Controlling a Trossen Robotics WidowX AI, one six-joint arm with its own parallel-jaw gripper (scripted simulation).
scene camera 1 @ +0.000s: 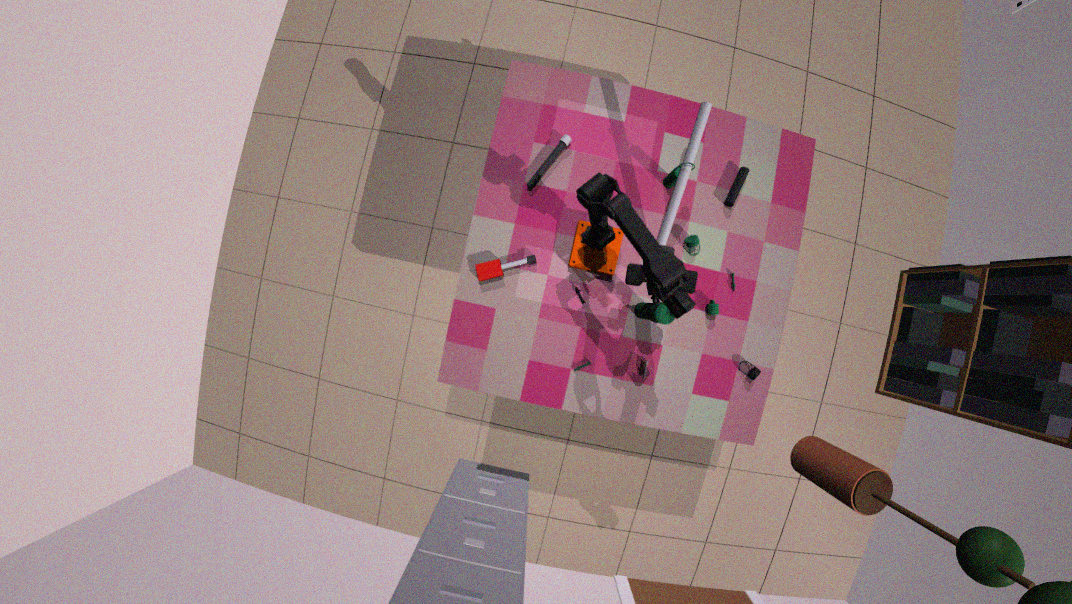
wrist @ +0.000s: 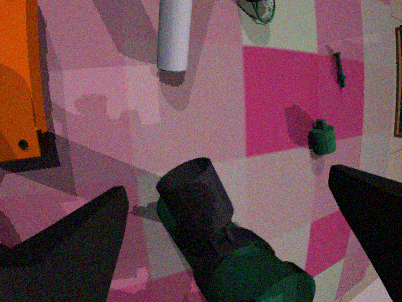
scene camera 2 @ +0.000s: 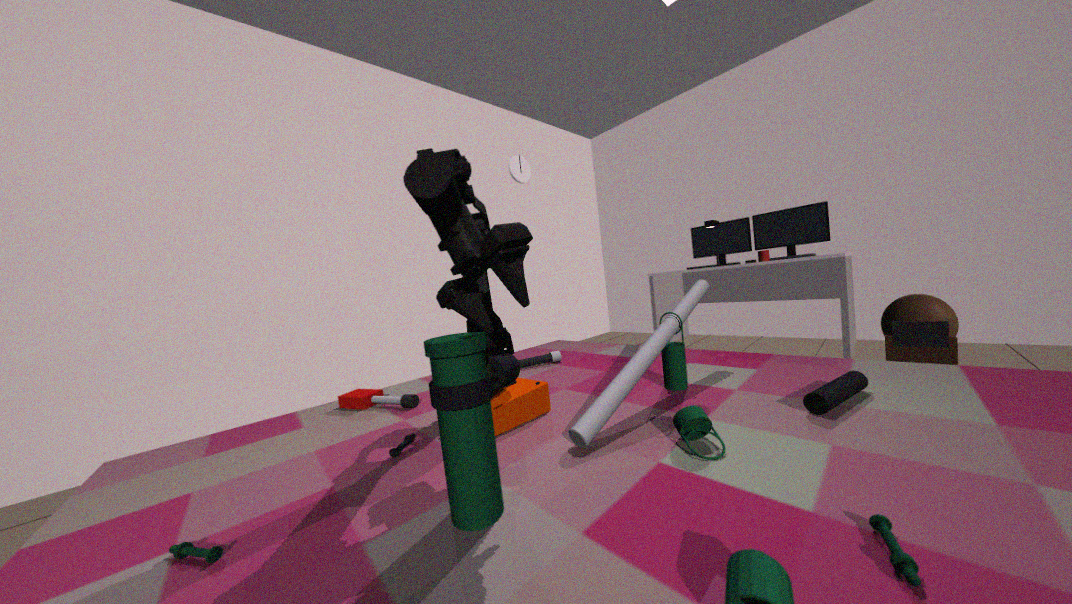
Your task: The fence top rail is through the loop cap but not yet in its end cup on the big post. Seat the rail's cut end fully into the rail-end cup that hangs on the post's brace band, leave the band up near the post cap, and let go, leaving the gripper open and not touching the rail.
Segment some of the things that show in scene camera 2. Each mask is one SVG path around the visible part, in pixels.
My gripper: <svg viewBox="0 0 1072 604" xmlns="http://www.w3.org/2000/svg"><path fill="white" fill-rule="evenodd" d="M464 216L447 223L439 234L441 239L437 245L439 250L447 250L454 263L450 271L453 275L461 274L462 278L446 281L437 292L436 300L442 309L454 310L487 334L494 332L494 328L482 304L483 291L479 291L477 280L488 268L491 268L522 307L527 307L530 302L524 276L523 261L529 250L529 245L527 244L533 239L533 236L527 226L520 222L497 224L488 231L483 223L476 223L474 218Z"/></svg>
A white top rail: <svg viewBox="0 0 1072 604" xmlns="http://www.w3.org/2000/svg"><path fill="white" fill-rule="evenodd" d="M676 315L669 314L640 347L640 350L569 430L569 436L577 446L587 448L610 416L679 330L681 322ZM703 279L697 280L671 311L681 318L682 324L708 291L709 283Z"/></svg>
